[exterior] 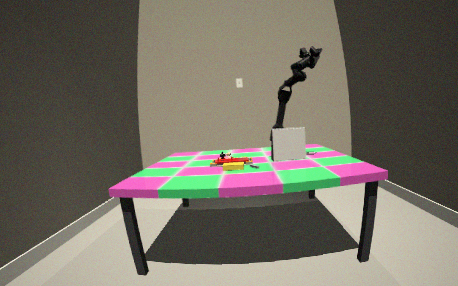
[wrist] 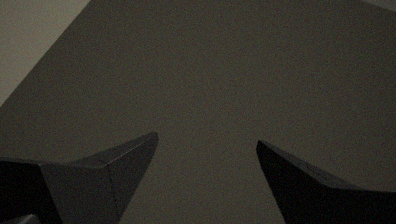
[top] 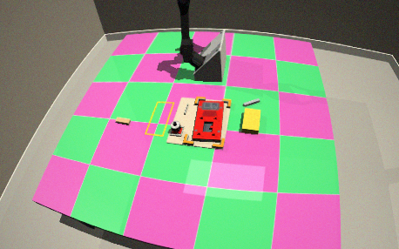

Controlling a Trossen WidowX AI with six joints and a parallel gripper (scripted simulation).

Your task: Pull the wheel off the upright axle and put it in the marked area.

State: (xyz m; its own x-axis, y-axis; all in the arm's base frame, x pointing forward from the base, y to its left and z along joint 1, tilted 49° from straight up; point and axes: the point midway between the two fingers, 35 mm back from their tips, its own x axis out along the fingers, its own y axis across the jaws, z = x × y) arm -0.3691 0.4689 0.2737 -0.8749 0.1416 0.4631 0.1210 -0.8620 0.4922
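The wheel lies 690 mm ahead of my gripper tip, 90 mm to the right of it and 630 mm below it. Also, from my gripper tip: yellow block 580 mm ahead, 190 mm to the left, 650 mm below; then small grey part 470 mm ahead, 180 mm to the left, 660 mm below; then small wooden block 700 mm ahead, 360 mm to the right, 660 mm below.
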